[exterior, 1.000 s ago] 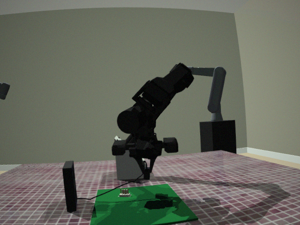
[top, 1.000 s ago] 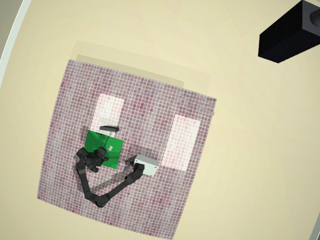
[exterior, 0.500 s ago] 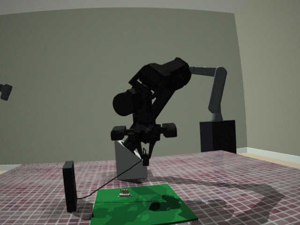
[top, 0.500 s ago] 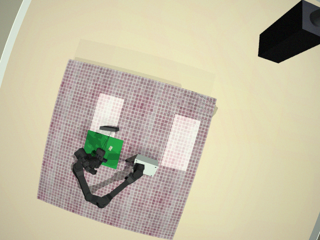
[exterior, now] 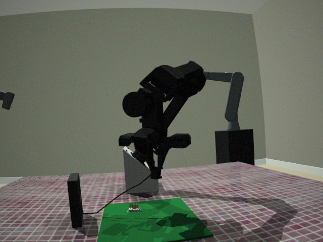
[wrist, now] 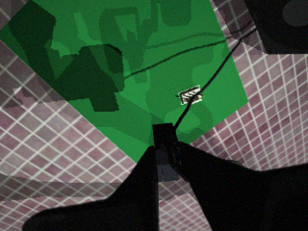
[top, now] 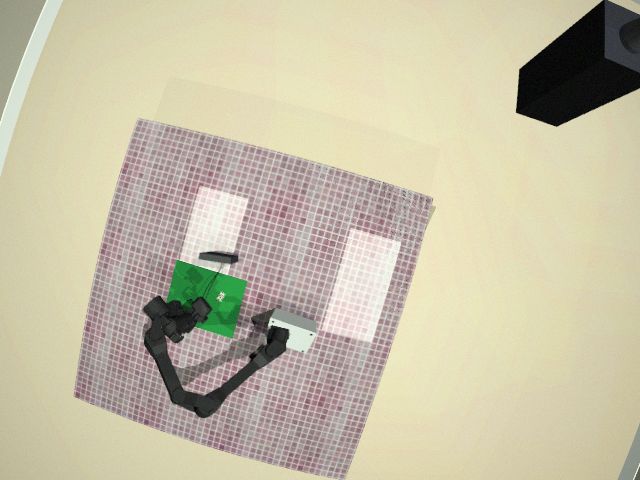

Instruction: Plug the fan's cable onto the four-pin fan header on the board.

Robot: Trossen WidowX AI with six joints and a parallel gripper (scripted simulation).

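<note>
My gripper tip is 13 cm above the green board, 3 cm to the left of it and 3 cm short of it. From my gripper tip the other things lie so: dark plug: 1 cm below, 1 cm behind; fan: 21 cm to the right, 6 cm below, 2 cm behind.
</note>
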